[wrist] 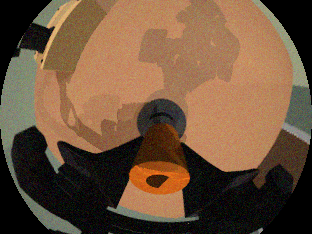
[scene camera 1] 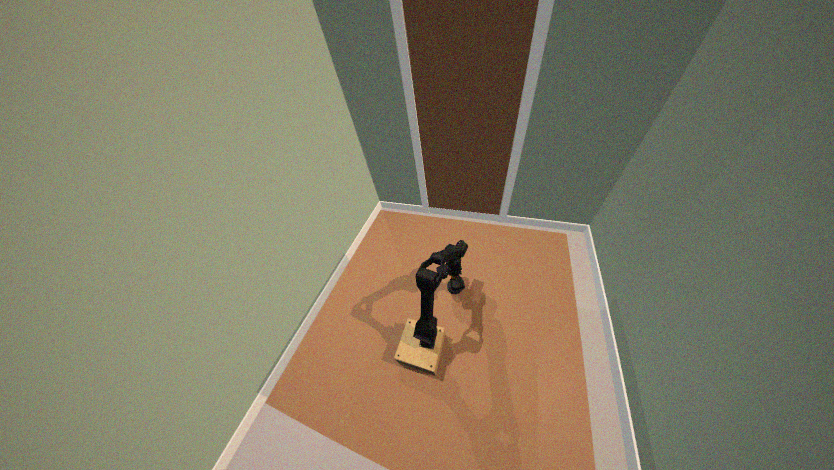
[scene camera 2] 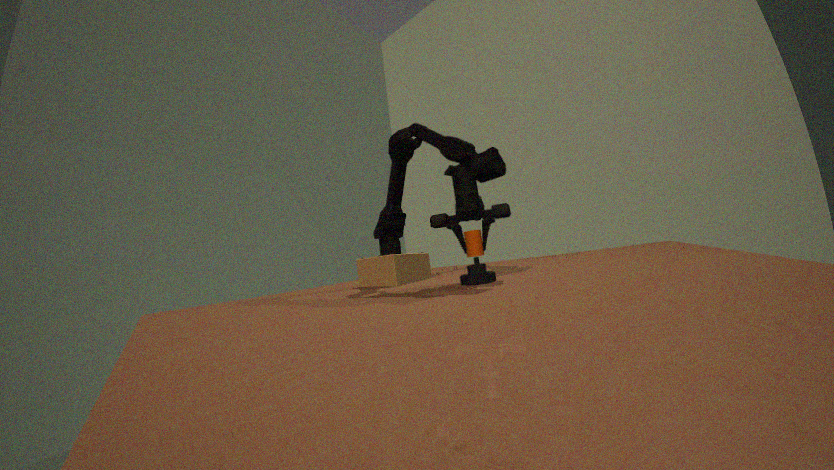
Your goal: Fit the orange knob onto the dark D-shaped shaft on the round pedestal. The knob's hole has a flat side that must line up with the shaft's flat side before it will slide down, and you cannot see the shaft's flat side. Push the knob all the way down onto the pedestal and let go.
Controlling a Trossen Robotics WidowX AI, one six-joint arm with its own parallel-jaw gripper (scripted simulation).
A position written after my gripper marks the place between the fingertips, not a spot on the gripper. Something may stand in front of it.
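Observation:
Here is my gripper (scene camera 2: 475,252), and what it holds is an orange knob (wrist: 160,168). The wrist view also gives me a round pedestal (wrist: 161,111) and, once again, my gripper (wrist: 161,143).

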